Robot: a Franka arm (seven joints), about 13 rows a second.
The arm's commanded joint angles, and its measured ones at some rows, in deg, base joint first. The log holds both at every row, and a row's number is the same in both.
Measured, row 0:
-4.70 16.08 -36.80 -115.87 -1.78 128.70 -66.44
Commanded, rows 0 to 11:
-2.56 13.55 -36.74 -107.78 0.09 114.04 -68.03
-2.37 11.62 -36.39 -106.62 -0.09 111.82 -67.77
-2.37 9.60 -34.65 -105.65 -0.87 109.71 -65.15
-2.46 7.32 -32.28 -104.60 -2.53 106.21 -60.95
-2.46 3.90 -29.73 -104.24 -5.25 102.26 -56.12
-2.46 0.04 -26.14 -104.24 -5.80 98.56 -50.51
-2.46 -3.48 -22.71 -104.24 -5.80 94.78 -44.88
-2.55 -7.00 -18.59 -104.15 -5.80 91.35 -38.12
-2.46 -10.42 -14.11 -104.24 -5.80 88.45 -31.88
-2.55 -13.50 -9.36 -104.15 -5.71 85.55 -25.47
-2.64 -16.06 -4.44 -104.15 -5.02 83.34 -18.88
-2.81 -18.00 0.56 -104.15 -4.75 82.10 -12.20
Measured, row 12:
-2.18 -13.44 -6.59 -102.56 -4.45 84.18 -22.58
